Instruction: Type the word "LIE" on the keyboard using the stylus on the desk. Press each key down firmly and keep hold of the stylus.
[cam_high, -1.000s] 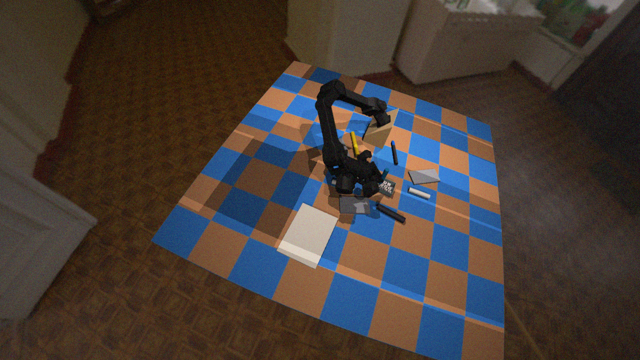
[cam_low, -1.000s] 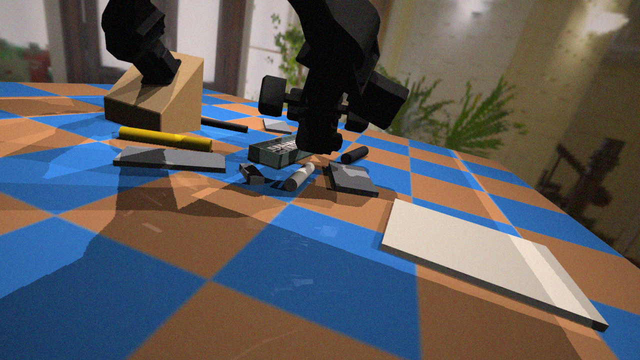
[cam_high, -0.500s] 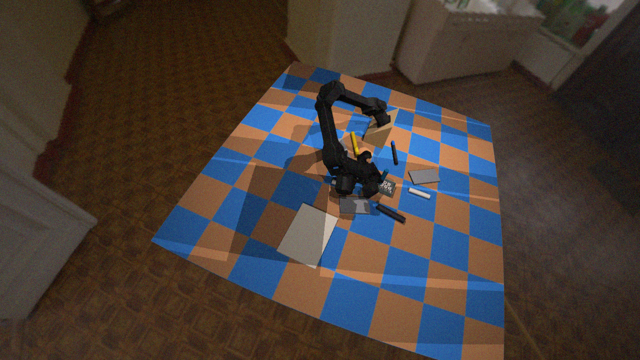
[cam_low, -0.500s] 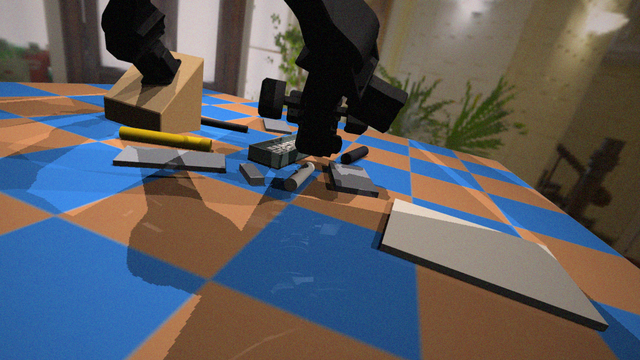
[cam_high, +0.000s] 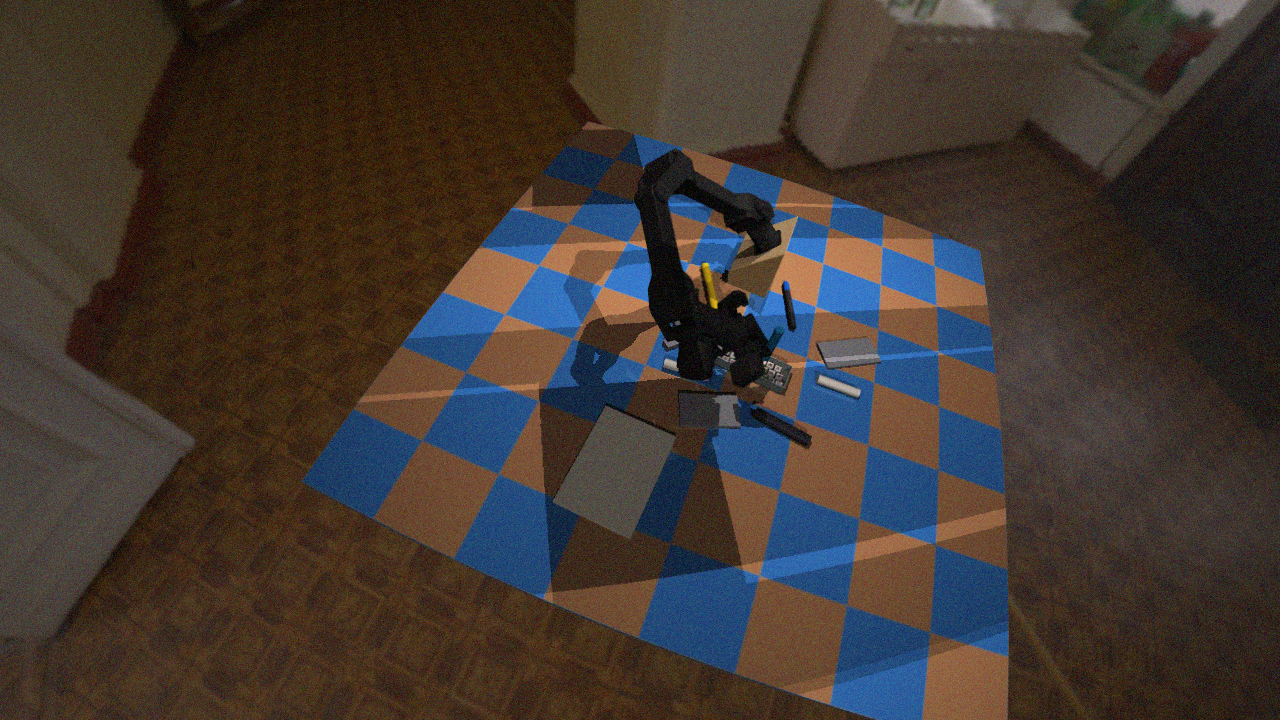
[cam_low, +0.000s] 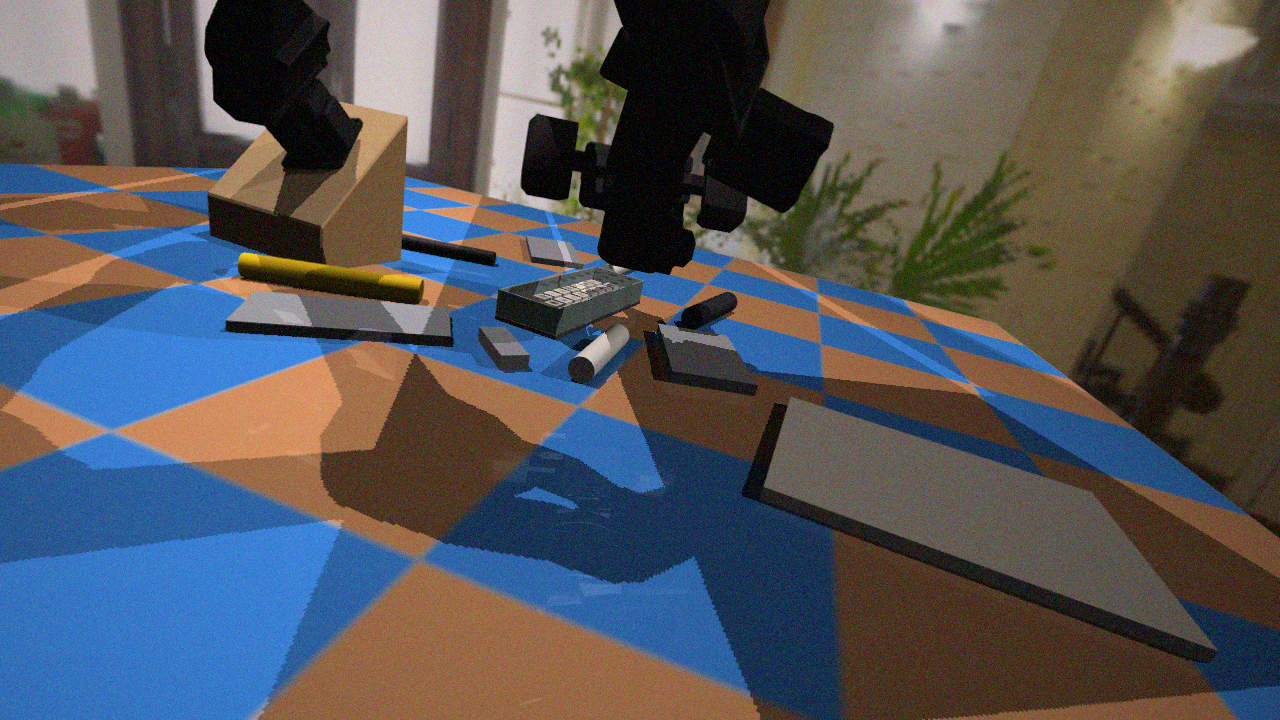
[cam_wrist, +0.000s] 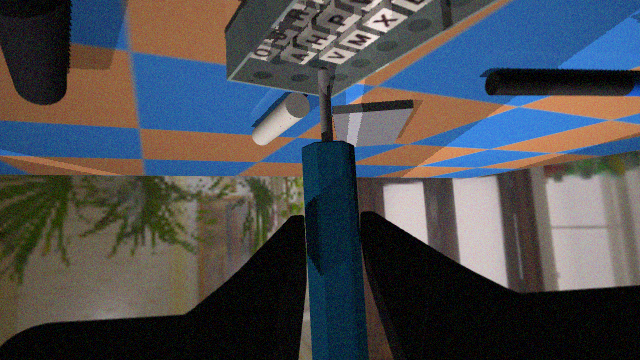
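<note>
Now: gripper tip 9 cm above the L key. Also, from my gripper tip: small grey block 18 cm to the right, 9 cm below, 4 cm behind; stylus 1 cm below; black cylinder 11 cm ahead, 9 cm below, 6 cm to the left.
</note>
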